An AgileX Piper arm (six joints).
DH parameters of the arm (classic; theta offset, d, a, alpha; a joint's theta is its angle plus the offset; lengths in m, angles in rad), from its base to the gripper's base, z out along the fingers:
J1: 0 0.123 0 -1.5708
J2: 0.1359 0 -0.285 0
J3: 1.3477 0 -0.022 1.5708
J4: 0 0.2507 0 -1.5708
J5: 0 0 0 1.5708
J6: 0 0.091 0 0
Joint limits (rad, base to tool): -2.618..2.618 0..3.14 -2.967..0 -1.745..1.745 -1.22..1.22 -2.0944..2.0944
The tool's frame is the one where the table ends.
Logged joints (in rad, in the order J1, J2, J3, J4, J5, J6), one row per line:
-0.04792 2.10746 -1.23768 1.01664 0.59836 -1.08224
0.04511 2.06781 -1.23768 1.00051 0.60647 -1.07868
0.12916 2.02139 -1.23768 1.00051 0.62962 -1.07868
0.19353 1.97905 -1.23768 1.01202 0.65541 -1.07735
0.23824 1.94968 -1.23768 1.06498 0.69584 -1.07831
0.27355 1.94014 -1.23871 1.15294 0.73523 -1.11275
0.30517 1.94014 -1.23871 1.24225 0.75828 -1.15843
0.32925 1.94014 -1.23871 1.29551 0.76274 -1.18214
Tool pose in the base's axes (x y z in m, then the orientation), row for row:
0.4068 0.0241 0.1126 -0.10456 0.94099 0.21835 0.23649
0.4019 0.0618 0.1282 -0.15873 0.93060 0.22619 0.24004
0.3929 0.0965 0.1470 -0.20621 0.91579 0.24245 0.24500
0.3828 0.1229 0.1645 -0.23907 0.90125 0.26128 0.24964
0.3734 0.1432 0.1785 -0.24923 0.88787 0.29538 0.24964
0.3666 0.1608 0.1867 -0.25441 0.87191 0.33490 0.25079
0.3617 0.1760 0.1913 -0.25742 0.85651 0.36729 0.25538
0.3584 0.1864 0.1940 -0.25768 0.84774 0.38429 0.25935
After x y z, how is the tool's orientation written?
As a quaternion, x y z w.
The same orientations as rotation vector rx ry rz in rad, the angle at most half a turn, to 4 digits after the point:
-0.2867 2.5801 0.5987
-0.4344 2.5469 0.6190
-0.5629 2.4999 0.6618
-0.6510 2.4543 0.7115
-0.6787 2.4178 0.8044
-0.6924 2.3730 0.9115
-0.6989 2.3256 0.9972
-0.6982 2.2970 1.0413

